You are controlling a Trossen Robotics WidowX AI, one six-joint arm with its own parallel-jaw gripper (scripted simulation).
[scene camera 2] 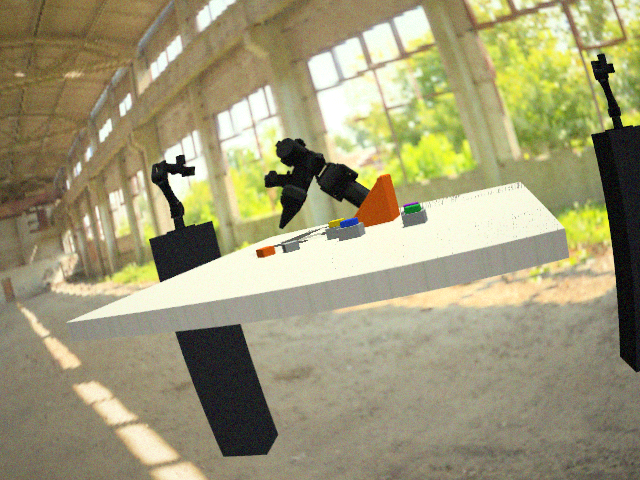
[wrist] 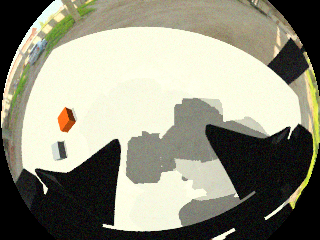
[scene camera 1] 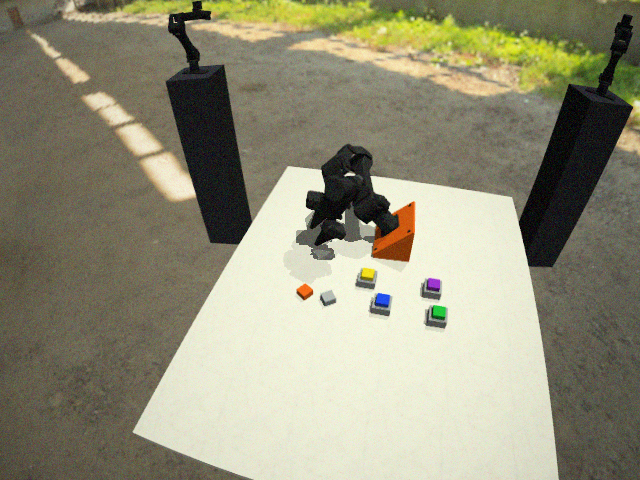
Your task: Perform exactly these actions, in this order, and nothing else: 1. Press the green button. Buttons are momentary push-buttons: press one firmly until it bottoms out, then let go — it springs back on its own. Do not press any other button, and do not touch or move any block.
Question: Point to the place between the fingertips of the gripper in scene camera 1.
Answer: At 313, 236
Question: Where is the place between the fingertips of the gripper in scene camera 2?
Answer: At 281, 227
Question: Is the gripper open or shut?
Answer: Open.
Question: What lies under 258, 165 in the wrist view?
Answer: The gripper.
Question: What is the gripper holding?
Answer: Nothing.
